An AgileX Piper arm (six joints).
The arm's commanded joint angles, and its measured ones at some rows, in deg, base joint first. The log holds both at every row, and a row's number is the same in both.
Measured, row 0:
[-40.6 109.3 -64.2 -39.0 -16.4 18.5]
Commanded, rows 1 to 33:
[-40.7 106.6 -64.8 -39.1 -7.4 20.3]
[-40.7 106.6 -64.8 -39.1 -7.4 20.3]
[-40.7 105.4 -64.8 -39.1 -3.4 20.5]
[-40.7 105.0 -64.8 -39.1 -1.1 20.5]
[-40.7 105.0 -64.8 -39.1 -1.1 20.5]
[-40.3 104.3 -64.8 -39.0 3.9 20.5]
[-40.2 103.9 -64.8 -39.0 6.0 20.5]
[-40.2 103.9 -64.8 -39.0 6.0 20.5]
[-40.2 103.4 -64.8 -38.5 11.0 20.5]
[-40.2 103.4 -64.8 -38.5 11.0 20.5]
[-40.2 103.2 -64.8 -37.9 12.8 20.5]
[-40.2 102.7 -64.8 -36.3 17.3 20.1]
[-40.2 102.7 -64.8 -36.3 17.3 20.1]
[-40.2 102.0 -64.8 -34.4 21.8 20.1]
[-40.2 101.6 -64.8 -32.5 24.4 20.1]
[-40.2 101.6 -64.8 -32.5 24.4 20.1]
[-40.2 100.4 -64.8 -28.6 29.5 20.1]
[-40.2 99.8 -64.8 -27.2 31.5 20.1]
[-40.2 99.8 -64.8 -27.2 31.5 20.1]
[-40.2 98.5 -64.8 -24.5 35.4 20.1]
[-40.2 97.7 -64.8 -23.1 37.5 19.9]
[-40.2 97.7 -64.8 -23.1 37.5 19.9]
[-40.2 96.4 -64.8 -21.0 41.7 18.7]
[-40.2 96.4 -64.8 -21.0 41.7 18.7]
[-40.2 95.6 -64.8 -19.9 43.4 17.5]
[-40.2 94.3 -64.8 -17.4 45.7 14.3]
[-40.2 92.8 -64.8 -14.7 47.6 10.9]
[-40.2 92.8 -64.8 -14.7 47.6 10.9]
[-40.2 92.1 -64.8 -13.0 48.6 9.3]
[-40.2 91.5 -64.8 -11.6 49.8 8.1]
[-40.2 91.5 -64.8 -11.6 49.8 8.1]
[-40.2 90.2 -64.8 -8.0 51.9 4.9]
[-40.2 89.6 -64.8 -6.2 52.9 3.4]
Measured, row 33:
[-40.2 90.8 -64.5 -9.0 50.8 6.3]
